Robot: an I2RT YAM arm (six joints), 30 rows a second.
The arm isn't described. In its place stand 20 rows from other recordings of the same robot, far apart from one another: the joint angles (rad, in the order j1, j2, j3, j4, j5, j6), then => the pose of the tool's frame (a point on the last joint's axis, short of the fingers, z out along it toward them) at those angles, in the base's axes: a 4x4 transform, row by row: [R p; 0 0 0 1], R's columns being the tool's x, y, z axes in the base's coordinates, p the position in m.
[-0.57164 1.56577 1.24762 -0.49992 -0.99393 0.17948] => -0.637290 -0.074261 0.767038 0.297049; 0.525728 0.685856 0.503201 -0.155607; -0.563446 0.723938 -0.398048 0.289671; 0 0 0 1
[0.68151 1.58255 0.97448 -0.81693 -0.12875 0.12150] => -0.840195 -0.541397 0.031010 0.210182; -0.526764 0.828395 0.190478 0.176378; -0.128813 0.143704 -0.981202 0.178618; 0 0 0 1
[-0.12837 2.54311 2.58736 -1.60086 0.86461 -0.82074] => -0.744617 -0.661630 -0.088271 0.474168; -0.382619 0.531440 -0.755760 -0.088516; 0.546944 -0.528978 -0.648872 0.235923; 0 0 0 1
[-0.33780 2.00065 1.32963 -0.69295 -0.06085 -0.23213] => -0.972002 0.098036 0.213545 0.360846; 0.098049 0.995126 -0.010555 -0.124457; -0.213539 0.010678 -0.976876 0.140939; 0 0 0 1
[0.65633 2.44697 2.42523 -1.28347 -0.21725 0.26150] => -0.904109 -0.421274 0.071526 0.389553; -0.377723 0.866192 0.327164 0.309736; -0.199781 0.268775 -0.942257 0.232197; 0 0 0 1
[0.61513 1.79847 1.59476 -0.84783 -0.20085 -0.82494] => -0.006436 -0.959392 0.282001 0.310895; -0.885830 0.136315 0.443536 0.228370; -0.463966 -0.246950 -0.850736 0.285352; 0 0 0 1
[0.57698 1.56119 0.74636 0.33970 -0.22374 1.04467] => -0.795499 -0.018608 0.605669 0.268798; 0.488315 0.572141 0.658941 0.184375; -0.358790 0.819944 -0.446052 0.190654; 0 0 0 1
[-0.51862 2.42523 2.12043 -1.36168 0.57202 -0.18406] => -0.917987 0.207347 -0.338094 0.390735; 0.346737 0.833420 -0.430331 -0.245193; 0.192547 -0.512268 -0.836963 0.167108; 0 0 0 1
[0.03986 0.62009 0.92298 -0.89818 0.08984 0.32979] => -0.518924 0.214128 0.827567 0.111766; 0.302099 0.951584 -0.056786 0.001261; -0.799659 0.220540 -0.558487 0.335884; 0 0 0 1
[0.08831 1.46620 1.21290 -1.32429 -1.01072 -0.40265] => -0.900306 -0.428154 -0.078315 0.240413; -0.288703 0.452768 0.843595 0.051565; -0.325730 0.782103 -0.531239 0.279837; 0 0 0 1
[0.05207 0.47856 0.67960 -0.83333 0.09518 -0.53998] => -0.518943 -0.282202 0.806883 0.102060; -0.539532 0.840288 -0.053113 0.001931; -0.663026 -0.462902 -0.588319 0.278112; 0 0 0 1
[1.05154 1.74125 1.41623 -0.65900 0.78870 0.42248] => -0.547856 -0.210856 0.809564 0.206019; -0.376173 0.926454 -0.013267 0.309546; -0.747227 -0.311805 -0.586882 0.269784; 0 0 0 1
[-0.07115 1.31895 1.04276 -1.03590 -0.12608 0.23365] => -0.929175 0.260652 0.262097 0.233981; 0.296497 0.948977 0.107385 -0.012188; -0.220734 0.177491 -0.959048 0.254411; 0 0 0 1
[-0.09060 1.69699 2.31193 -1.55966 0.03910 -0.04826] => -0.811532 0.074156 0.579584 0.281649; 0.025324 0.995446 -0.091905 -0.026985; -0.583759 -0.059907 -0.809714 0.476963; 0 0 0 1
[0.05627 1.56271 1.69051 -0.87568 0.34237 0.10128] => -0.656041 0.260427 0.708371 0.332202; 0.058435 0.953290 -0.296351 0.006742; -0.752460 -0.153024 -0.640615 0.395097; 0 0 0 1
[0.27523 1.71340 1.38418 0.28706 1.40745 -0.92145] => -0.744952 0.514622 0.424512 0.383402; -0.344962 0.247505 -0.905396 0.071772; -0.571006 -0.820917 -0.006854 0.349027; 0 0 0 1
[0.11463 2.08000 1.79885 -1.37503 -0.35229 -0.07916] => -0.980541 -0.156150 -0.118983 0.387588; -0.187605 0.923849 0.333628 0.056990; 0.057827 0.349458 -0.935166 0.226652; 0 0 0 1
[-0.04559 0.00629 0.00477 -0.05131 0.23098 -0.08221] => -0.074969 0.267486 0.960641 0.109111; -0.076600 0.958961 -0.272996 -0.013136; -0.994239 -0.094051 -0.051403 0.169052; 0 0 0 1
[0.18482 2.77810 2.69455 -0.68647 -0.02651 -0.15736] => -0.644119 -0.307146 0.700551 0.584275; -0.279791 0.946981 0.157937 0.110193; -0.711918 -0.094278 -0.695905 0.170420; 0 0 0 1
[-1.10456 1.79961 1.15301 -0.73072 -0.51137 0.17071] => -0.309576 0.800932 0.512515 0.164702; 0.944734 0.320233 0.070208 -0.288528; -0.107892 0.505925 -0.855804 0.167817; 0 0 0 1
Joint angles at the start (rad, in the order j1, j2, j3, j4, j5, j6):
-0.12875 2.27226 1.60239 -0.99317 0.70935 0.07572
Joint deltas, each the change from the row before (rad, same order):
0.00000 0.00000 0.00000 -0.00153 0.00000 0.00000
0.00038 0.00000 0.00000 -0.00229 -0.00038 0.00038
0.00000 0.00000 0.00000 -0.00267 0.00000 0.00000
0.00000 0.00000 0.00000 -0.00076 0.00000 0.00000
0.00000 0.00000 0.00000 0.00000 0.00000 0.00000
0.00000 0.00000 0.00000 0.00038 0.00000 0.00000
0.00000 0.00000 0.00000 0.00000 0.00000 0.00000
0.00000 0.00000 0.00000 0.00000 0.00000 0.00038
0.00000 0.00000 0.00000 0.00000 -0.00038 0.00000
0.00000 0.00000 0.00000 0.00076 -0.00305 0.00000
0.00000 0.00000 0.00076 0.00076 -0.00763 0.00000
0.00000 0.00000 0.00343 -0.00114 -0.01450 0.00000
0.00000 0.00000 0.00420 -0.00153 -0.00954 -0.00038
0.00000 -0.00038 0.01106 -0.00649 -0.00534 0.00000
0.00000 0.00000 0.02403 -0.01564 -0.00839 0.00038
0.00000 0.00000 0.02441 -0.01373 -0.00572 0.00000
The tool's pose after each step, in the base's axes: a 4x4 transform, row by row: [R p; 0 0 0 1], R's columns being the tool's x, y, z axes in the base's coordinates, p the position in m. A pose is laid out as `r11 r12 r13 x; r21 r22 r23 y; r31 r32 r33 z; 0 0 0 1`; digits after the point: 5 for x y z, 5 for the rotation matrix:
-0.98174 0.11153 -0.15409 0.40385; 0.18498 0.74849 -0.63683 -0.07567; 0.04431 -0.65370 -0.75545 0.10952; 0 0 0 1
-0.98166 0.11019 -0.15555 0.40365; 0.18490 0.74889 -0.63638 -0.07547; 0.04637 -0.65347 -0.75553 0.10953; 0 0 0 1
-0.98154 0.10846 -0.15755 0.40338; 0.18488 0.74912 -0.63612 -0.07544; 0.04903 -0.65350 -0.75534 0.10956; 0 0 0 1
-0.98150 0.10797 -0.15812 0.40331; 0.18488 0.74918 -0.63604 -0.07543; 0.04979 -0.65351 -0.75528 0.10957; 0 0 0 1
-0.98150 0.10797 -0.15812 0.40331; 0.18488 0.74918 -0.63604 -0.07543; 0.04979 -0.65351 -0.75528 0.10957; 0 0 0 1
-0.98152 0.10821 -0.15784 0.40334; 0.18488 0.74915 -0.63608 -0.07543; 0.04941 -0.65351 -0.75531 0.10956; 0 0 0 1
-0.98152 0.10821 -0.15784 0.40334; 0.18488 0.74915 -0.63608 -0.07543; 0.04941 -0.65351 -0.75531 0.10956; 0 0 0 1
-0.98148 0.10858 -0.15784 0.40334; 0.18516 0.74908 -0.63608 -0.07543; 0.04916 -0.65352 -0.75531 0.10956; 0 0 0 1
-0.98147 0.10864 -0.15782 0.40334; 0.18518 0.74932 -0.63579 -0.07542; 0.04918 -0.65324 -0.75555 0.10955; 0 0 0 1
-0.98147 0.10962 -0.15715 0.40342; 0.18534 0.75118 -0.63354 -0.07535; 0.04860 -0.65093 -0.75758 0.10948; 0 0 0 1
-0.98145 0.11178 -0.15573 0.40366; 0.18571 0.75586 -0.62785 -0.07517; 0.04753 -0.64512 -0.76260 0.10946; 0 0 0 1
-0.98139 0.11547 -0.15344 0.40427; 0.18642 0.76467 -0.61687 -0.07485; 0.04610 -0.63400 -0.77196 0.10990; 0 0 0 1
-0.98144 0.11821 -0.15099 0.40498; 0.18659 0.77036 -0.60970 -0.07467; 0.04424 -0.62656 -0.77812 0.11063; 0 0 0 1
-0.98159 0.12207 -0.14692 0.40657; 0.18686 0.77320 -0.60601 -0.07473; 0.03962 -0.62231 -0.78177 0.11317; 0 0 0 1
-0.98174 0.12880 -0.13996 0.40976; 0.18758 0.77751 -0.60025 -0.07490; 0.03151 -0.61554 -0.78747 0.11850; 0 0 0 1
-0.98196 0.13606 -0.13128 0.41308; 0.18787 0.78008 -0.59680 -0.07517; 0.02120 -0.61070 -0.79158 0.12403; 0 0 0 1

